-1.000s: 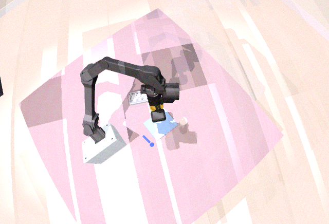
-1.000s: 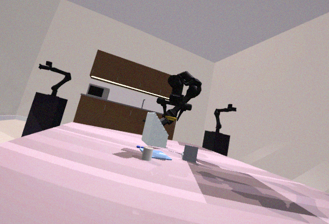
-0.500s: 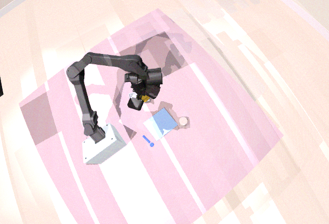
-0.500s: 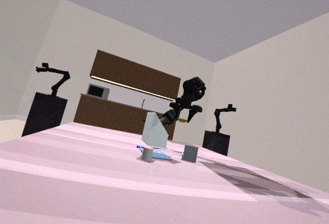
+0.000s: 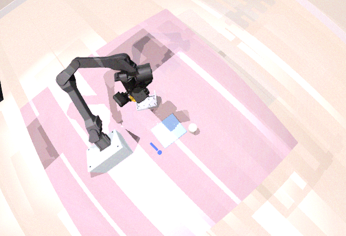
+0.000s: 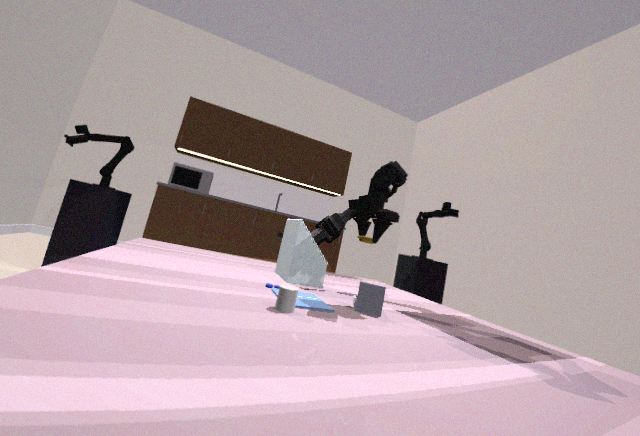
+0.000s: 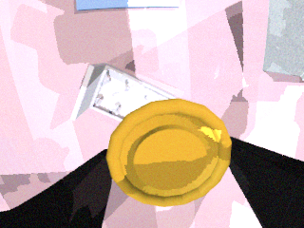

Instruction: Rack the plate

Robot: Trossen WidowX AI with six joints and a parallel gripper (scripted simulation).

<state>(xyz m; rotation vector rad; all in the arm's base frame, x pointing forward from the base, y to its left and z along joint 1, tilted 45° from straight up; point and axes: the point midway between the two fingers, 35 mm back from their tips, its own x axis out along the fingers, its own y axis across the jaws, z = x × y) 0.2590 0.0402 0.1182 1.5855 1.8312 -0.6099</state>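
The dish rack lies 4 cm ahead of my gripper tip, 2 cm to the left of it and 17 cm below it. Also, from my gripper tip: pale blue mat: 5 cm ahead, 19 cm to the right, 19 cm below; blue spoon: 6 cm behind, 24 cm to the right, 19 cm below; yellow plate: 1 cm above.
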